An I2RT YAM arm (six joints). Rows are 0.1 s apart.
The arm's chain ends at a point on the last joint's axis. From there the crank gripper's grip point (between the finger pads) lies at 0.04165 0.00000 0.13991 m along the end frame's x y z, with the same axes.
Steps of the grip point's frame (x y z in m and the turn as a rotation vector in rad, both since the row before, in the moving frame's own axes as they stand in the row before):
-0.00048, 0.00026, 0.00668, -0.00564, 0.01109, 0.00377
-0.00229, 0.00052, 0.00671, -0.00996, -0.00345, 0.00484
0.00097, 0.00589, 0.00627, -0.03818, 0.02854, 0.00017
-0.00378, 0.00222, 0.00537, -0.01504, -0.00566, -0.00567
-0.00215, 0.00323, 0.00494, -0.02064, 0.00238, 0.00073
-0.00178, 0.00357, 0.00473, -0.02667, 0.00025, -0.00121
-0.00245, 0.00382, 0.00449, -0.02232, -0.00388, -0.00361
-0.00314, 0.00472, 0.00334, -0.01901, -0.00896, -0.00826
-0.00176, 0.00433, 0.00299, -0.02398, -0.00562, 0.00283
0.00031, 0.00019, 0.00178, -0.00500, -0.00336, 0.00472
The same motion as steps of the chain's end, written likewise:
-0.00203, -0.00069, 0.00715, -0.00564, 0.01109, 0.00377
-0.00180, -0.00107, 0.00658, -0.00996, -0.00345, 0.00484
-0.00300, 0.00057, 0.00762, -0.03818, 0.02854, 0.00017
-0.00299, 0.00035, 0.00515, -0.01504, -0.00566, -0.00567
-0.00248, 0.00031, 0.00507, -0.02064, 0.00238, 0.00073
-0.00182, -0.00011, 0.00479, -0.02667, 0.00025, -0.00121
-0.00191, 0.00085, 0.00436, -0.02232, -0.00388, -0.00361
-0.00189, 0.00240, 0.00299, -0.01901, -0.00896, -0.00826
-0.00097, 0.00086, 0.00280, -0.02398, -0.00562, 0.00283
0.00078, -0.00071, 0.00164, -0.00500, -0.00336, 0.00472

